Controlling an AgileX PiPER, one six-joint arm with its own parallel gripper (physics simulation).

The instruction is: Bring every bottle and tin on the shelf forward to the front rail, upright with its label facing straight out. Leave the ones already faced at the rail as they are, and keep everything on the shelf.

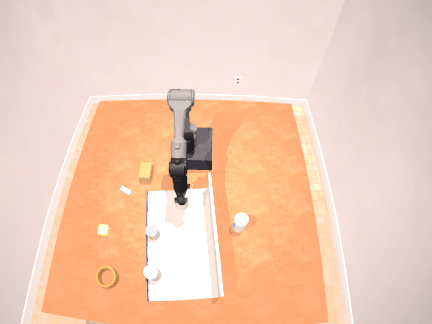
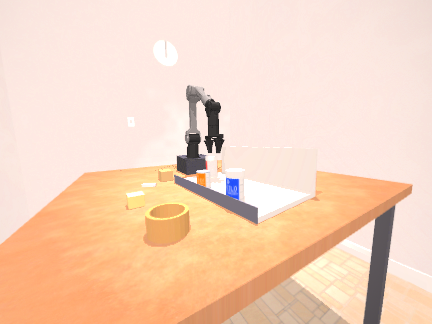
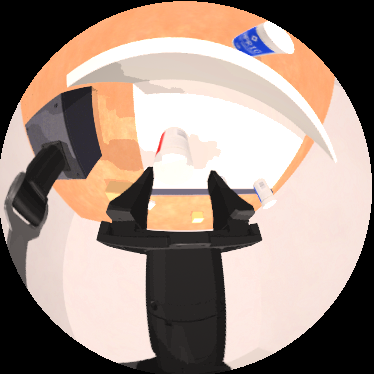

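My gripper is open and empty, pointing down above a white bottle with a red label. That bottle stands upright on the white shelf, back from the dark front rail; its red shows at the side toward the arm's base. An orange-labelled tin and a blue-labelled white bottle stand upright at the rail. Another blue-labelled bottle is on the table behind the shelf.
The shelf's raised back panel runs along its rear. In front of the rail lie a tan block, a small white piece, a yellow block and a tan ring.
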